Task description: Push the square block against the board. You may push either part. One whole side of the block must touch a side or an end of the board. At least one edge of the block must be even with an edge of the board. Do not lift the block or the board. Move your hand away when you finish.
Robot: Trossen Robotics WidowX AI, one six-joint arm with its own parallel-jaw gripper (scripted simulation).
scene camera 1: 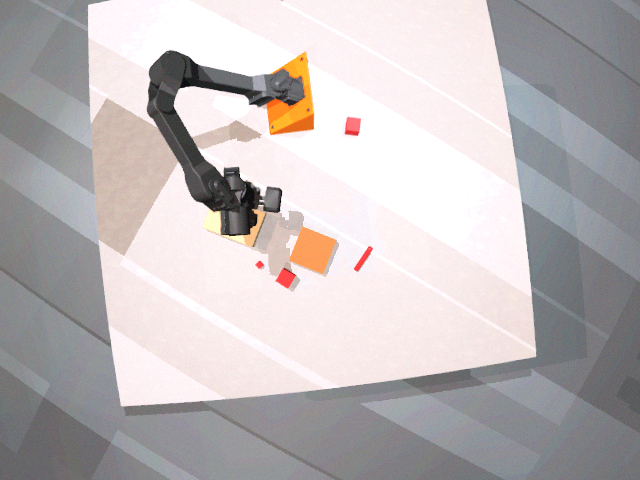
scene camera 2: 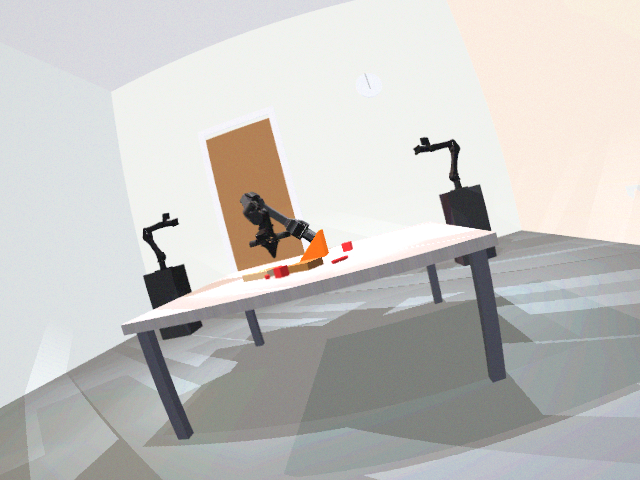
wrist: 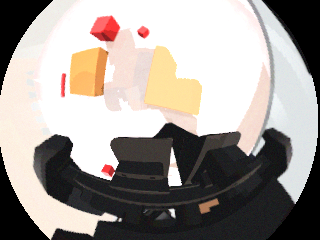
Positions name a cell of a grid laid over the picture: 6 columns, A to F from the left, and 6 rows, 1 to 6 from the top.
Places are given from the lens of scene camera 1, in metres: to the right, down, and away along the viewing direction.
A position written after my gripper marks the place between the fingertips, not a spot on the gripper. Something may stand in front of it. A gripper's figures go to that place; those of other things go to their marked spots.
my gripper (scene camera 1: C3): -0.19, -0.11, 0.98
board (scene camera 1: C4): -0.20, 0.00, 1.01
orange square block (scene camera 1: C4): -0.02, 0.03, 1.01
